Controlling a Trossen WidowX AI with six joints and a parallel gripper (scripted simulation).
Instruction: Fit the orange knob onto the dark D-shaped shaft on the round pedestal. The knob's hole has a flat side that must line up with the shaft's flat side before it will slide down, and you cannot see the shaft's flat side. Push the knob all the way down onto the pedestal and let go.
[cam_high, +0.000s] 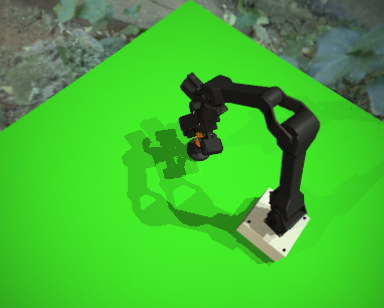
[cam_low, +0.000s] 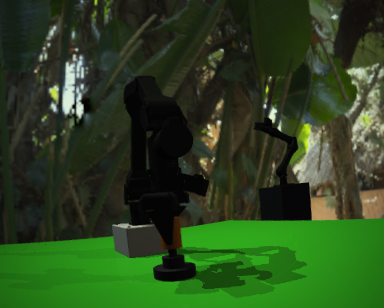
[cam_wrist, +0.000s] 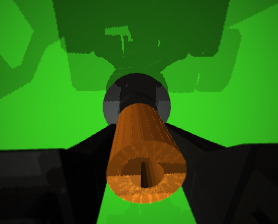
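The pedestal lies 4 cm below my gripper tip. The rest, counted from my gripper tip: orange knob (2 cm above).
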